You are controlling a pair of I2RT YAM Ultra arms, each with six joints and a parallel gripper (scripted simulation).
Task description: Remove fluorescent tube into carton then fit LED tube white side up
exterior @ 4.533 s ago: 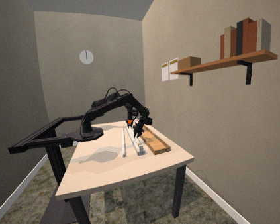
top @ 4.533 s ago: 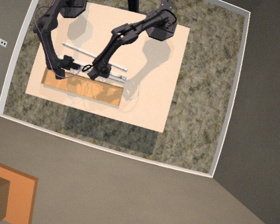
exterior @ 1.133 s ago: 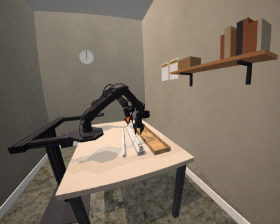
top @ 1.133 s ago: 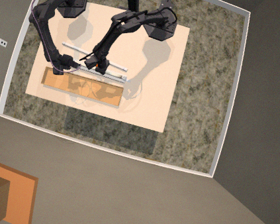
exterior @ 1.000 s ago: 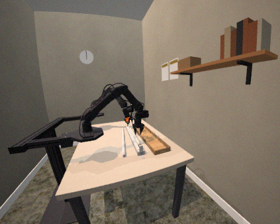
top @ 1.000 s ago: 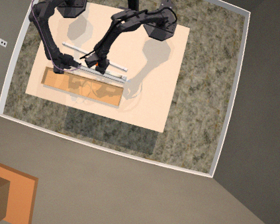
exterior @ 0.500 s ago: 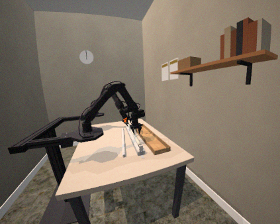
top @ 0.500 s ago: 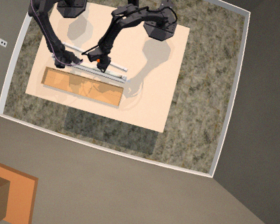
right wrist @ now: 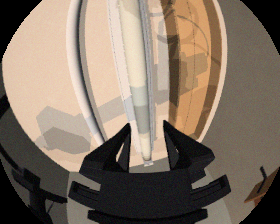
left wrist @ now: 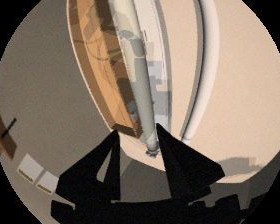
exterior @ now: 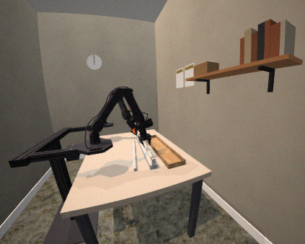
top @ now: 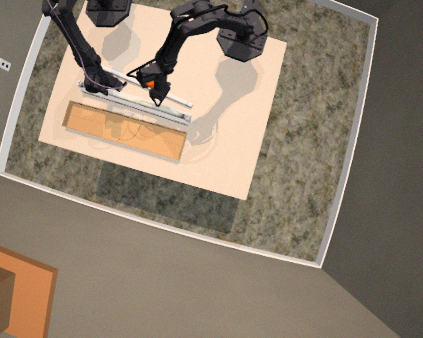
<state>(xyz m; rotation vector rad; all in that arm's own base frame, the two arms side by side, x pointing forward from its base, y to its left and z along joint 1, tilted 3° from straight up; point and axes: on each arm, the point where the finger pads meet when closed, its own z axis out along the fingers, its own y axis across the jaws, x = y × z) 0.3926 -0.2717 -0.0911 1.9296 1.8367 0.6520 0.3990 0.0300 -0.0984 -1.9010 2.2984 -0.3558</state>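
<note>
Right now my right hand is 120 mm to the right of the old fluorescent tube, 40 mm above it and 10 mm short of it. Also, from my right hand: carton (160 mm ahead, 100 mm to the left, 80 mm below); then light fixture (120 mm to the left, 50 mm below, 10 mm ahead); then LED tube (120 mm to the left, 100 mm behind, 90 mm below).
</note>
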